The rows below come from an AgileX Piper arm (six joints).
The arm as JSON. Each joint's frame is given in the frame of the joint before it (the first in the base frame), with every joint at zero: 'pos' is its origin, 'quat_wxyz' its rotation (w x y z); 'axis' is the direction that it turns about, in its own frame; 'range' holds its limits. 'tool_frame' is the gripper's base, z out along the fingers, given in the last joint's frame.
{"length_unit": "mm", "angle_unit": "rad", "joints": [
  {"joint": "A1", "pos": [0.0, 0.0, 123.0], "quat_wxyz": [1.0, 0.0, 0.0, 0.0], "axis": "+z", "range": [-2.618, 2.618]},
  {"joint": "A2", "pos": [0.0, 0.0, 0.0], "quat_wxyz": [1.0, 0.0, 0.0, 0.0], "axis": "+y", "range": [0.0, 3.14]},
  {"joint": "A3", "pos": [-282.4, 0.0, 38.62], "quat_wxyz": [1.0, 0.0, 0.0, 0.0], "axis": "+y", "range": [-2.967, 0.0]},
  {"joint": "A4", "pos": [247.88, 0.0, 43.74], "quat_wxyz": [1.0, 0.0, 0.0, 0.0], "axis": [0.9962, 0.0, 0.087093], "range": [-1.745, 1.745]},
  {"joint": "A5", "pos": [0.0, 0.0, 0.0], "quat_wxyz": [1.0, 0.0, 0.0, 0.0], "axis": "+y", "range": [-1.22, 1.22]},
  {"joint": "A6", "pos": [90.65, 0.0, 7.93], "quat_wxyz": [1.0, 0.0, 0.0, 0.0], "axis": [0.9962, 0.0, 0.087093], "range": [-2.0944, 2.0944]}
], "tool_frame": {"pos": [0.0, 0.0, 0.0], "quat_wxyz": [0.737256, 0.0, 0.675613, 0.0]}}
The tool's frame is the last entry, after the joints.
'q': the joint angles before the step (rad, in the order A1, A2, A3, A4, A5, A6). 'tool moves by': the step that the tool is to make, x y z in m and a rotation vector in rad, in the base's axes. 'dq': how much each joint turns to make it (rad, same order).
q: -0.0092, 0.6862, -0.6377, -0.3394, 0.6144, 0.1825
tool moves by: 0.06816, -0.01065, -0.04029, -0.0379, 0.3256, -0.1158
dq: 0.0000, 0.3814, -0.0746, -0.1613, 0.0660, 0.1677
